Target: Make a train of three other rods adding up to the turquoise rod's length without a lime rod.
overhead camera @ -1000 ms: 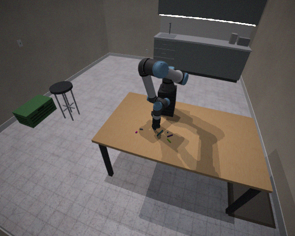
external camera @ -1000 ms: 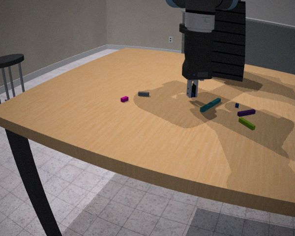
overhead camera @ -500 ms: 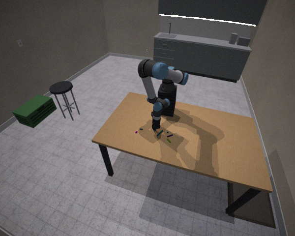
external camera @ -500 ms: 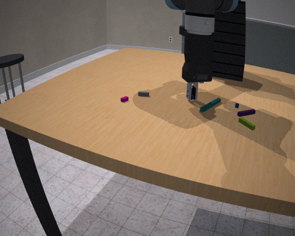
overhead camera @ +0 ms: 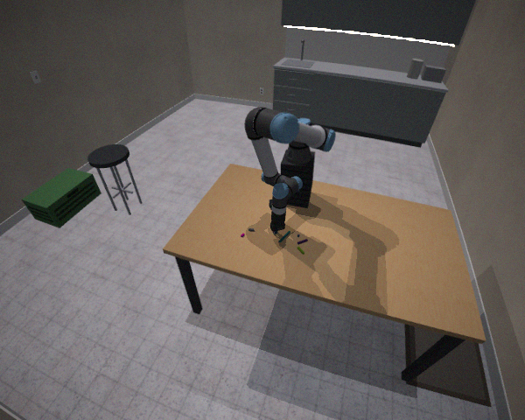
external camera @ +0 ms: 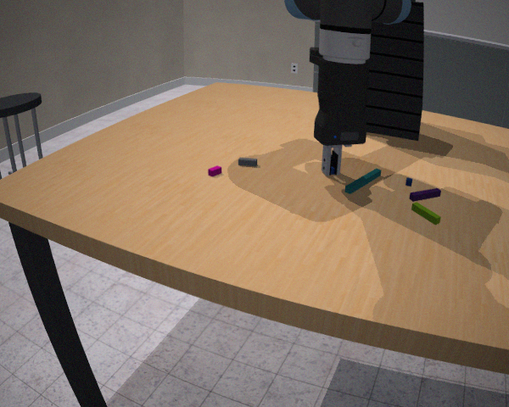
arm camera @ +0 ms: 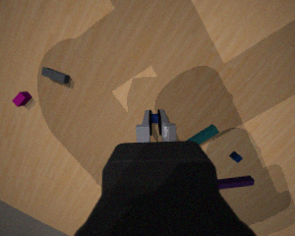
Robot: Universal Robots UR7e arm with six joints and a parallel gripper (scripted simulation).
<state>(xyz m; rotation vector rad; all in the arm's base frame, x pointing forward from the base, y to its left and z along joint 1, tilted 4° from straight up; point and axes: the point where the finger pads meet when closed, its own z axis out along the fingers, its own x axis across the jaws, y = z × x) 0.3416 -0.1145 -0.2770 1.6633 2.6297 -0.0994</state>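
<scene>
My hand is 14 cm to the left of the grey rod and 1 cm above it. Also, from my hand: turquoise rod (6 cm to the left, 2 cm ahead, 1 cm below); then lime rod (15 cm to the left, 11 cm ahead, 1 cm below); then purple rod (16 cm to the left, 5 cm ahead, 1 cm below).
</scene>
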